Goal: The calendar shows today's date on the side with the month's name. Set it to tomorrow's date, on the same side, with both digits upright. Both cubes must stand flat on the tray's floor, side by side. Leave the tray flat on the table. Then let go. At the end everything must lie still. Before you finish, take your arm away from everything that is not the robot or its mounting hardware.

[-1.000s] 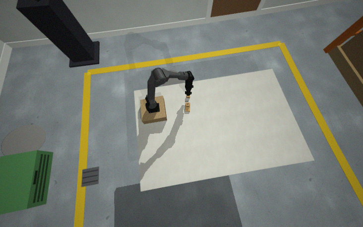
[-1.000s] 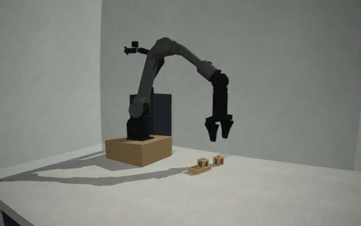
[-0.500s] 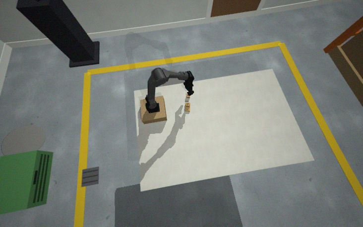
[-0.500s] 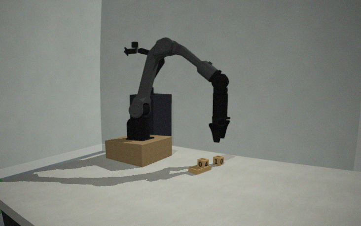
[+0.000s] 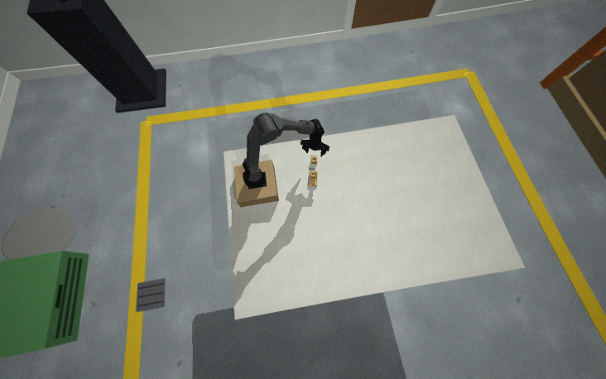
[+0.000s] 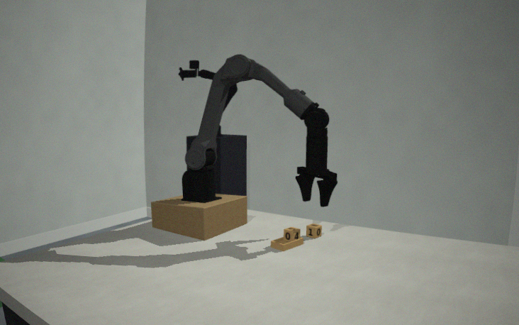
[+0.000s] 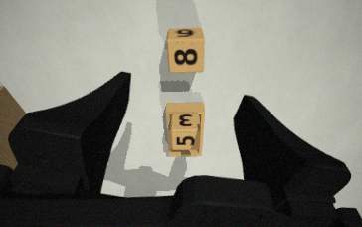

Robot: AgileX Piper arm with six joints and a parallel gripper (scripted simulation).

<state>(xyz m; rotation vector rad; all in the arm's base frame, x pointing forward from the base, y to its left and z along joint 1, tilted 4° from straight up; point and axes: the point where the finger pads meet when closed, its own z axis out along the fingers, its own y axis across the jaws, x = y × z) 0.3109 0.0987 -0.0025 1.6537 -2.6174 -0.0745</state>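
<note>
My hand is 8 cm above the wooden number cube. Also, from my hand: wooden tray (3 cm behind, 11 cm to the right, 9 cm below).
</note>
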